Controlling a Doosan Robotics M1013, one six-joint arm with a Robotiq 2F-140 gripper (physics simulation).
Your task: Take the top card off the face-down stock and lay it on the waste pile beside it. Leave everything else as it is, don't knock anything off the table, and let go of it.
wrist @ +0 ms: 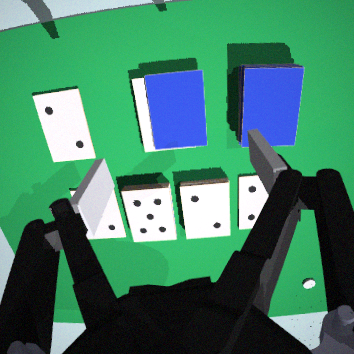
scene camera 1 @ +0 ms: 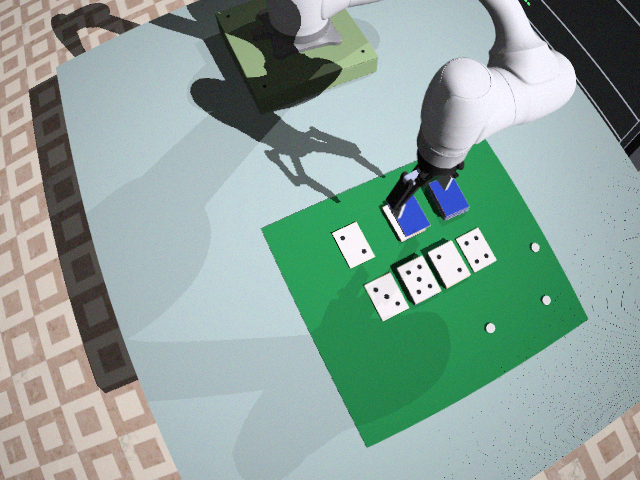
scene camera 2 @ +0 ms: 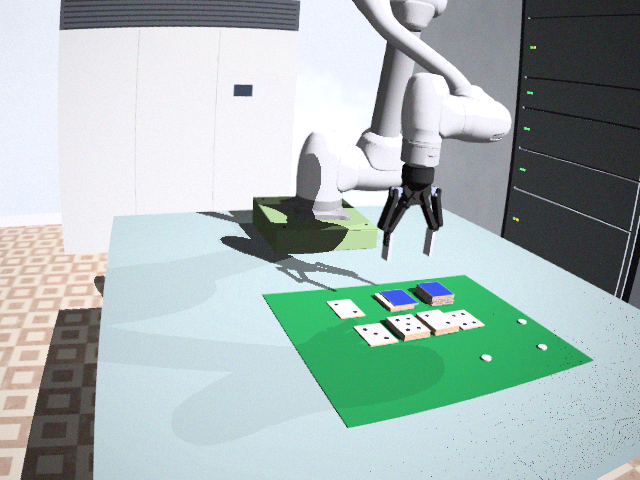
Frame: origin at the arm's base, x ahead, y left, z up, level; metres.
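Seen in the pictures: gripper, fingertip midpoint: [wrist: 176, 158] [scene camera 1: 419, 198] [scene camera 2: 406, 257]; arm's base, origin of the base link: [scene camera 1: 299, 27] [scene camera 2: 317, 210].
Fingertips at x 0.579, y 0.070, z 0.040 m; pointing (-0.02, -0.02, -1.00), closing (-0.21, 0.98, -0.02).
Pixels of each thing's top centre, then the offset from my fingertips to it. Level surfaces: height alone.
- face-down stock, middle of its top: [wrist: 271, 108] [scene camera 1: 449, 194] [scene camera 2: 435, 288] dx -0.020, dy +0.102, dz -0.097 m
- blue-backed card, middle of its top: [wrist: 176, 111] [scene camera 1: 409, 214] [scene camera 2: 398, 297] dx -0.011, dy -0.003, dz -0.109 m
- single two-dot card, middle of its top: [wrist: 64, 127] [scene camera 1: 353, 244] [scene camera 2: 345, 308] dx +0.010, dy -0.146, dz -0.117 m
- green mat, its level: dz -0.121 m
The face-down stock [scene camera 1: 450, 200] [scene camera 2: 434, 291] [wrist: 272, 106] is a blue-backed pile at the back right of the green mat. The waste pile beside it has white face-up cards [wrist: 139, 112] whose left edge shows. A blue-backed card [scene camera 1: 415, 221] [scene camera 2: 397, 298] [wrist: 177, 109] lies face down on top of the waste pile, shifted a little to the right. My gripper [scene camera 2: 407, 253] [wrist: 176, 158] is open and empty, with its fingers wide apart well above the mat. In scene camera 1 the arm and gripper cover part of both piles.
A single two-dot card [scene camera 1: 353, 244] [scene camera 2: 345, 308] [wrist: 64, 124] lies left of the waste pile. A row of face-up cards or piles, including a five-dot one [scene camera 1: 418, 279] [scene camera 2: 407, 326] [wrist: 149, 213], lies in front. Small white discs, one [scene camera 1: 490, 328] [scene camera 2: 485, 357] nearest the front, lie on the green mat [scene camera 1: 372, 403] [scene camera 2: 356, 408].
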